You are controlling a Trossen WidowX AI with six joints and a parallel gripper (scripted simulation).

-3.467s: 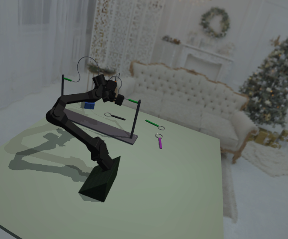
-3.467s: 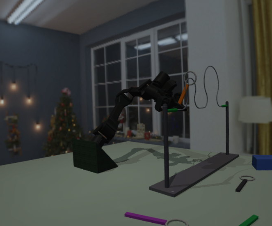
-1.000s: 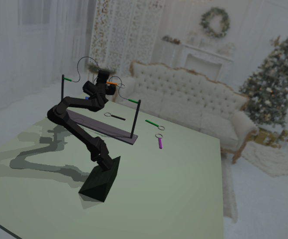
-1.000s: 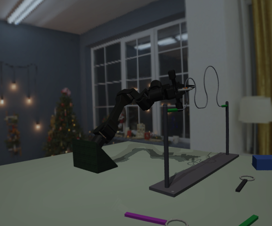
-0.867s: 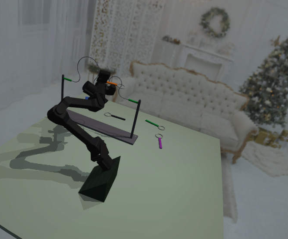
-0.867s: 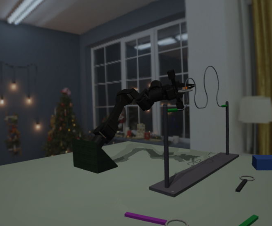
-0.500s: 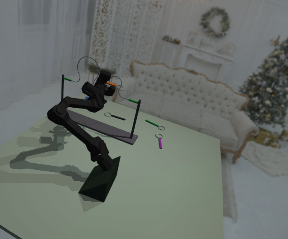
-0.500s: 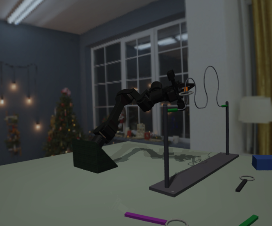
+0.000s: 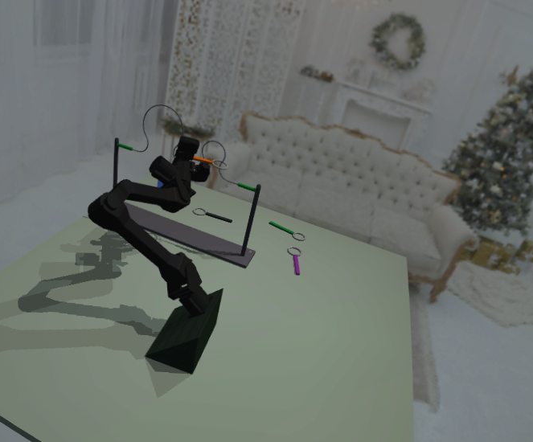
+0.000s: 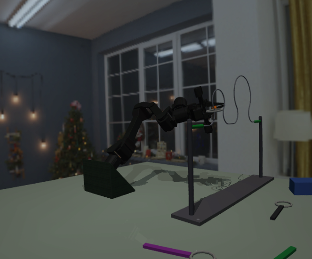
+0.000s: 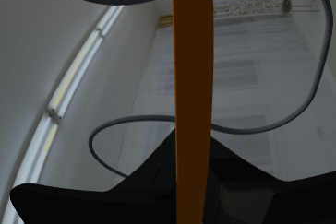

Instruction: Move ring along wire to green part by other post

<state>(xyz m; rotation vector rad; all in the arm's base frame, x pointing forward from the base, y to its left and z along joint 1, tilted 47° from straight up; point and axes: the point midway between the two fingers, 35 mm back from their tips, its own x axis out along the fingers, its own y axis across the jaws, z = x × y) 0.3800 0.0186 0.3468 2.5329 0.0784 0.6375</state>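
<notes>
Right now my gripper tip is 12 cm above the wire rig, 3 cm short of it and 1 cm to the right of it.
</notes>
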